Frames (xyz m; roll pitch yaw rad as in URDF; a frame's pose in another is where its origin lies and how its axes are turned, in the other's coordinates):
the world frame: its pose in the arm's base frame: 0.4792 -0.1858 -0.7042 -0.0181 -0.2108 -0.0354
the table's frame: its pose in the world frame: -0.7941 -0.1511 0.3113 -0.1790 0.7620 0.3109
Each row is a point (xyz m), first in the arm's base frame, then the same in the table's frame.
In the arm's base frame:
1: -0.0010 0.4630 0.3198
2: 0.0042 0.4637 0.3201
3: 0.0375 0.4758 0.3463
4: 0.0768 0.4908 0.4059
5: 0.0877 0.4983 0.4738
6: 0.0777 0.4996 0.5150
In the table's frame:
1: -0.0322 0.3657 1.1678
2: -0.0280 0.3645 1.1706
3: -0.0123 0.3579 1.2113
4: -0.0090 0.3443 1.2829
5: -0.0350 0.3318 1.3458
6: -0.0650 0.3270 1.3753

